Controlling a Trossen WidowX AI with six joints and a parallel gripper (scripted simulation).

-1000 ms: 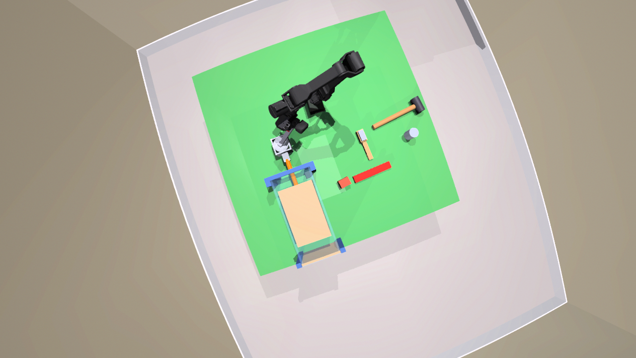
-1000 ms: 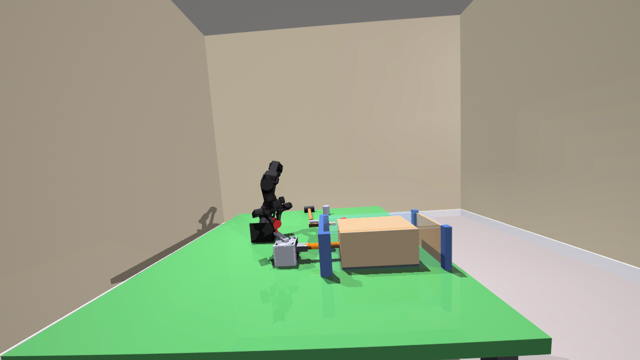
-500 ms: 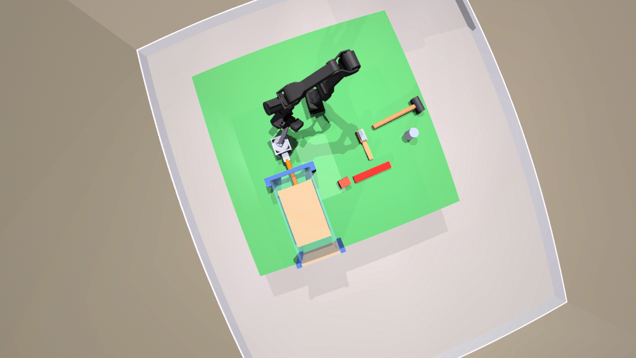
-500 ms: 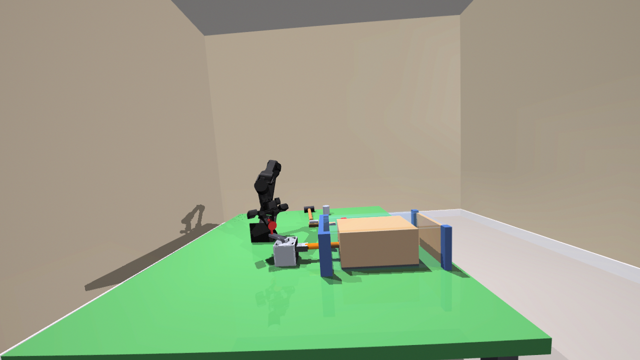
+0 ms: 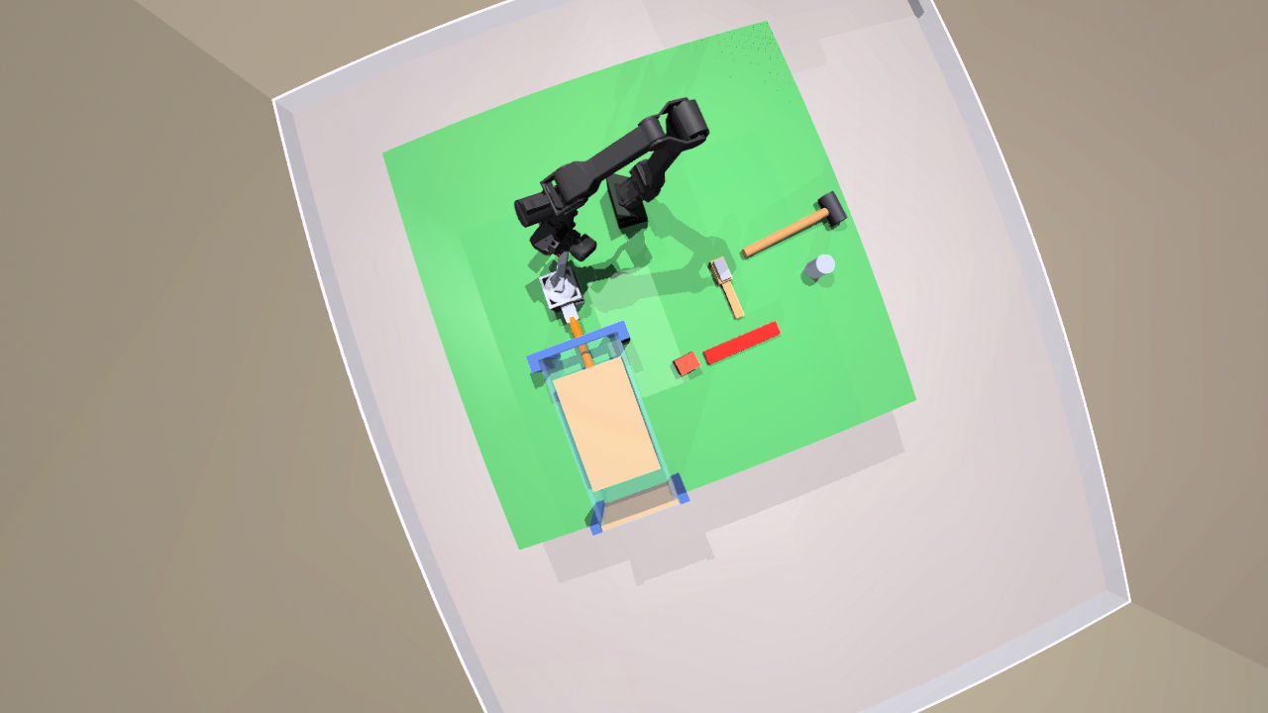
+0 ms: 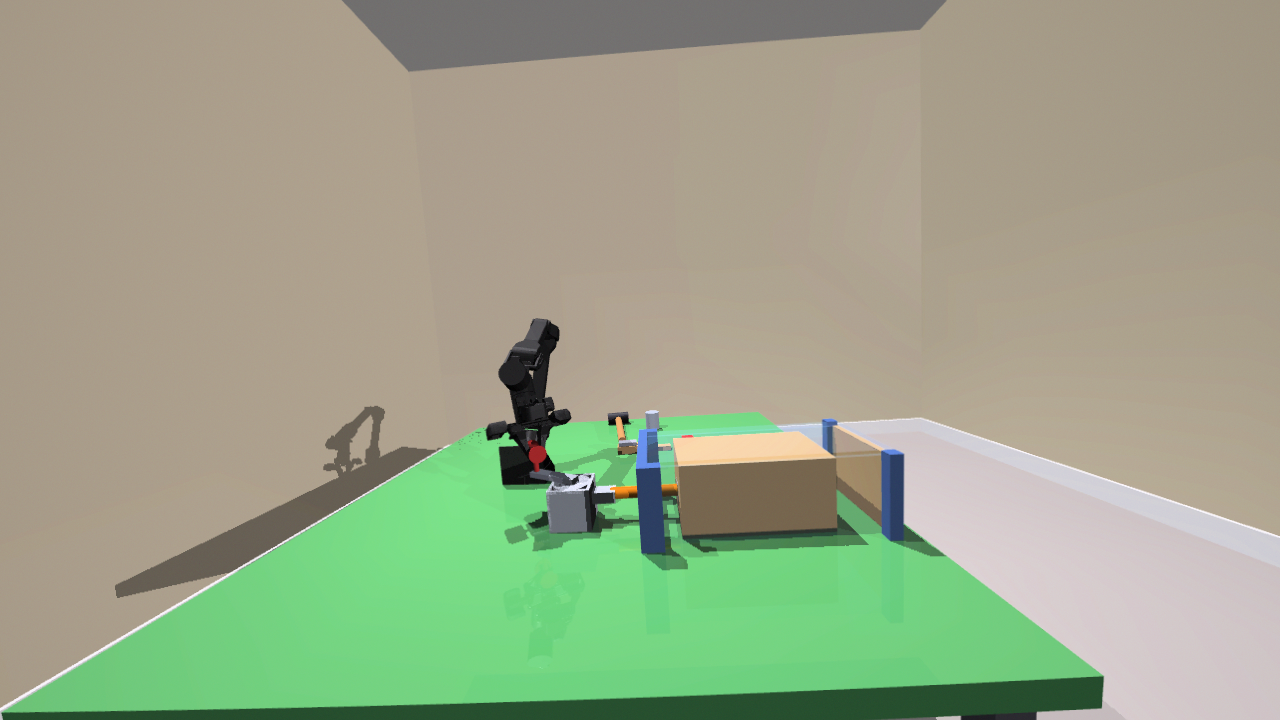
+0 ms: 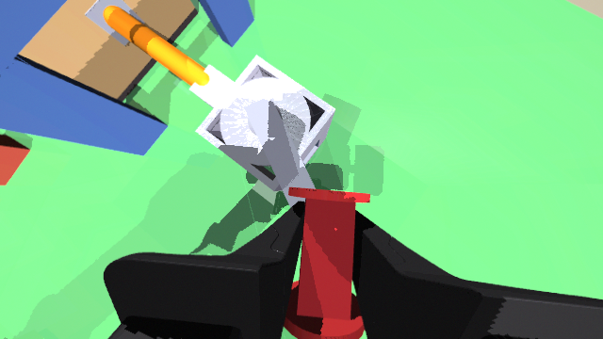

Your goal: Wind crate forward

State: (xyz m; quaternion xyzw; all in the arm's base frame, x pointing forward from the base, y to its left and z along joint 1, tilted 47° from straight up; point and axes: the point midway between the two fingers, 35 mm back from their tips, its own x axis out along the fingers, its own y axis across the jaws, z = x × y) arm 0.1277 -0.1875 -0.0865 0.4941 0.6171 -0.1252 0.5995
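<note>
The winch lies 10 cm below my gripper tip, 7 cm ahead of it and 3 cm to the right of it. The rest, counted from my gripper tip: blue steel frame (24 cm ahead, 3 cm below, 1 cm to the left); winch handle (3 cm below, 3 cm ahead); red knob (1 cm to the left, 1 cm behind).
</note>
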